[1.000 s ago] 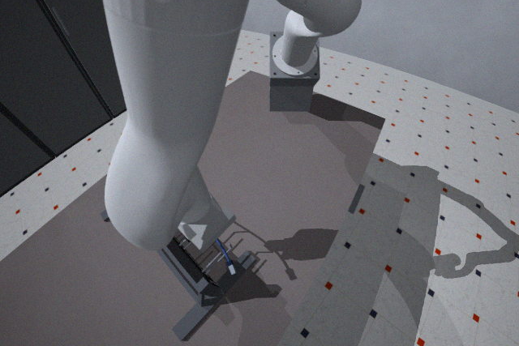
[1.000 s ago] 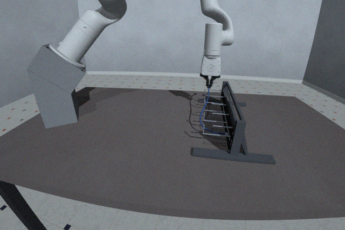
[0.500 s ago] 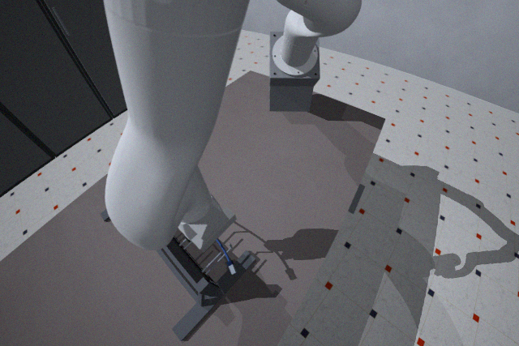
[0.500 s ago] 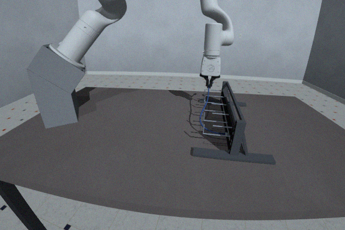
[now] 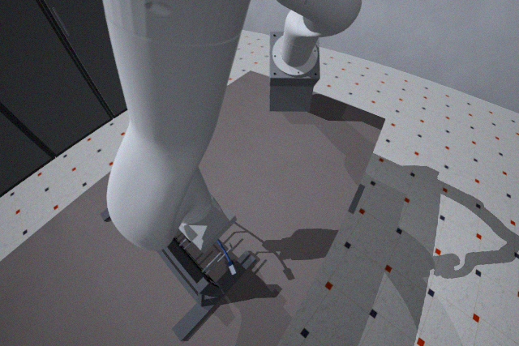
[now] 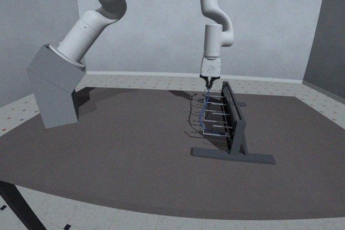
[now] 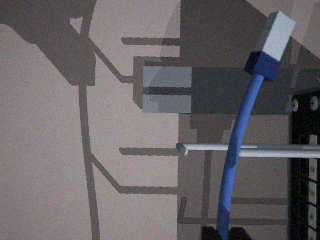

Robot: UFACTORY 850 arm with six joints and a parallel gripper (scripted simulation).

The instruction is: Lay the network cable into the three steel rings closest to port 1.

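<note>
The plug is 1 cm ahead of my hand, 10 cm to the left of it and 2 cm below it. From my hand the other things lie so: dark patch panel: 11 cm ahead, 14 cm to the right, 7 cm below.
</note>
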